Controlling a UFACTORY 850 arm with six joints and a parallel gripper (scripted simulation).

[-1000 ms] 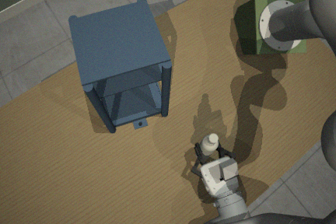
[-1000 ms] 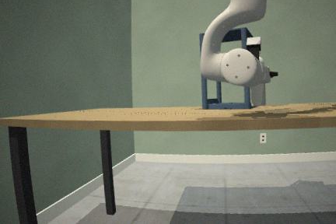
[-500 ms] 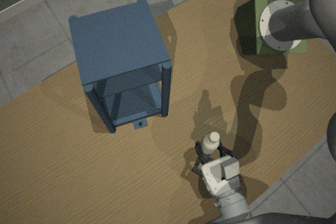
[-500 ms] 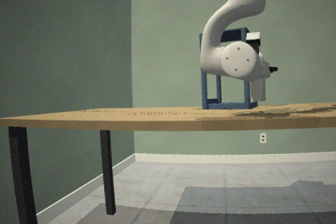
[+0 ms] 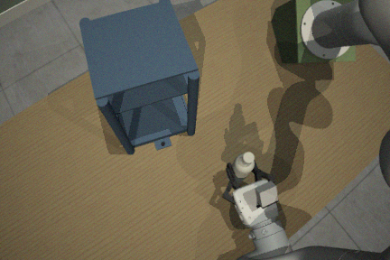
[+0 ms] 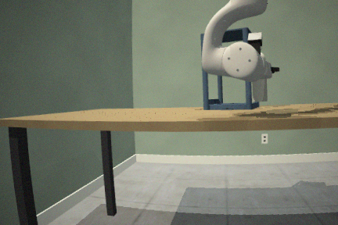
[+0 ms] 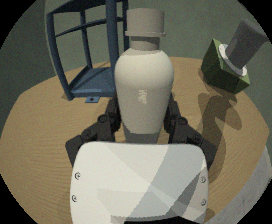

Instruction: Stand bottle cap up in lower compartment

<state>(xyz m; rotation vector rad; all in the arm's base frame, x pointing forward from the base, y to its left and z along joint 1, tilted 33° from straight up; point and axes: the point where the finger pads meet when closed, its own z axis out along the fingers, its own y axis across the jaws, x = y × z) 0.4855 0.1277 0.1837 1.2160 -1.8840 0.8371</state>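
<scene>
Right now the blue shelving unit is 10 cm ahead of my hand, 33 cm to the right of it and 4 cm above it.
</scene>
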